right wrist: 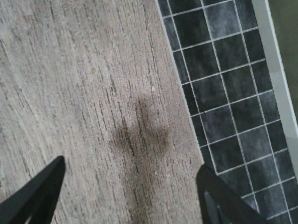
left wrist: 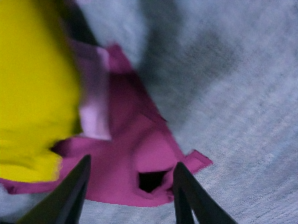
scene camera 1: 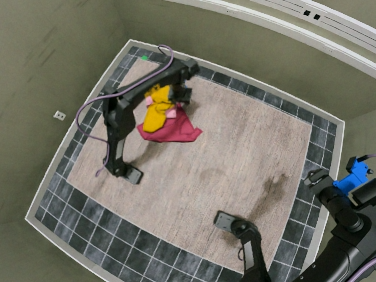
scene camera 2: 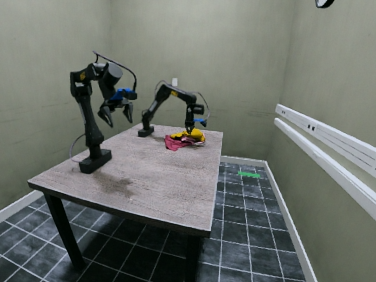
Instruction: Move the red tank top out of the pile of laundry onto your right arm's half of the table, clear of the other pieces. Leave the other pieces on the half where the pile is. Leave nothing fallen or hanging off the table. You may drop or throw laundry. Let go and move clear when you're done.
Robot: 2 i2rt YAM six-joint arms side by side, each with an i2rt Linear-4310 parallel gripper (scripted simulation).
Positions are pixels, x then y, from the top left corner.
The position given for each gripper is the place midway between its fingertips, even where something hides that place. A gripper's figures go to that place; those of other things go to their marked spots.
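A yellow piece (left wrist: 45,81) is 120 mm from the lens, and the left gripper (left wrist: 134,164) is likewise 120 mm from the lens.
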